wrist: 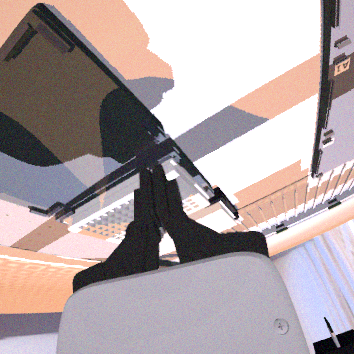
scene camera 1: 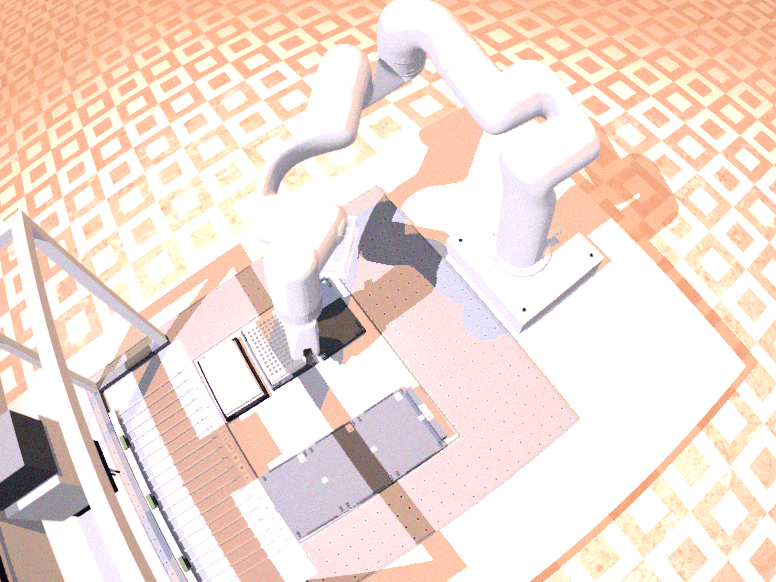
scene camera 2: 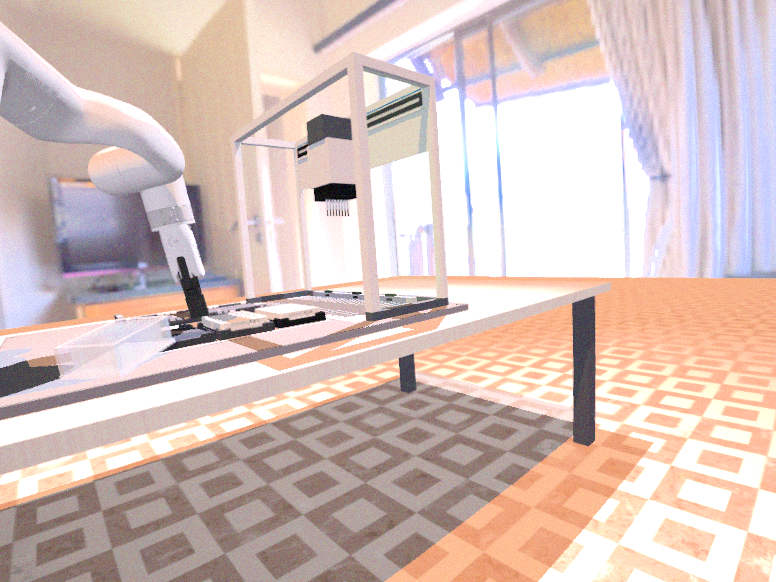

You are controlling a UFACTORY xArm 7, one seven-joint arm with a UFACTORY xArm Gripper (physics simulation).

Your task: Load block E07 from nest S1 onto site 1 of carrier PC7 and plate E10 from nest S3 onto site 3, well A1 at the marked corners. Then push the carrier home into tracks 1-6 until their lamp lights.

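Places are measured from the arm's base along level axes (x up, y back, z right), in metres.
Pixels of known places: gripper, fingertip midpoint: [wrist: 155,179] [scene camera 1: 306,351] [scene camera 2: 200,316]; arm's base, origin of the base link: [scene camera 1: 519,249].
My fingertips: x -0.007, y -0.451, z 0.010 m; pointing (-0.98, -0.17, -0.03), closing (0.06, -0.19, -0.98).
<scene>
Ahead of a thing's pixels: the offset from my fingertips to its top centre. "pt": to the spot under its first point.
My gripper [scene camera 1: 311,357] [scene camera 2: 199,314] [wrist: 155,179] is shut with nothing between its fingers. Its tips are low at the end of the holed white plate {dz +0.043, dx -0.004, dy -0.051 m} [scene camera 1: 266,343] [scene camera 2: 233,320] [wrist: 111,220], near the divider beside the dark, unoccupied nest {dz +0.056, dx -0.012, dy +0.056 m} [scene camera 1: 343,325] [wrist: 62,90]. The plate lies in the middle nest, partly hidden by the fingers in the wrist view. A smooth white-topped piece {dz +0.025, dx -0.004, dy -0.159 m} [scene camera 1: 230,379] [scene camera 2: 285,310] sits in the nest beyond it. The grey carrier {dz -0.219, dx +0.000, dy -0.017 m} [scene camera 1: 313,488] [wrist: 342,115] lies apart from the nests, with no labware on it. Block and nest labels are not readable.
Slotted tracks [scene camera 1: 188,451] run along the far side, with small green parts {pt dz -0.137, dx -0.008, dy -0.405 m} [scene camera 1: 151,501] behind them. A gantry frame [scene camera 1: 56,350] [scene camera 2: 363,219] stands over that side and carries a pipetting head {dz -0.130, dx +0.372, dy -0.369 m} [scene camera 2: 332,164]. A clear box {dz +0.183, dx +0.027, dy +0.132 m} [scene camera 1: 342,253] [scene camera 2: 115,345] stands beside the unoccupied nest.
</scene>
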